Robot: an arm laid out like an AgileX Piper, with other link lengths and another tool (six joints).
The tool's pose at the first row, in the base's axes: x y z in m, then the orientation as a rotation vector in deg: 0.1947 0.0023 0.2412 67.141 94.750 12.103
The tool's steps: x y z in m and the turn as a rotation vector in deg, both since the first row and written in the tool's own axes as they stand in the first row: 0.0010 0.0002 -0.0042 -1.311 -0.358 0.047; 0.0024 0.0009 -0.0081 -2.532 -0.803 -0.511; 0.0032 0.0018 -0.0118 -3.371 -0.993 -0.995; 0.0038 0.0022 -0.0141 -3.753 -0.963 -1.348; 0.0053 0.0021 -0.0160 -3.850 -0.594 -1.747; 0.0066 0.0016 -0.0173 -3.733 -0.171 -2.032
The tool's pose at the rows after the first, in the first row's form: 0.1914 0.0048 0.2425 66.172 94.042 12.963; 0.1887 0.0078 0.2438 64.754 93.613 13.311; 0.1863 0.0103 0.2454 63.704 93.469 13.556; 0.1847 0.0119 0.2463 63.121 93.574 13.656; 0.1831 0.0137 0.2461 62.733 94.081 13.710; 0.1818 0.0150 0.2455 62.604 94.636 13.699
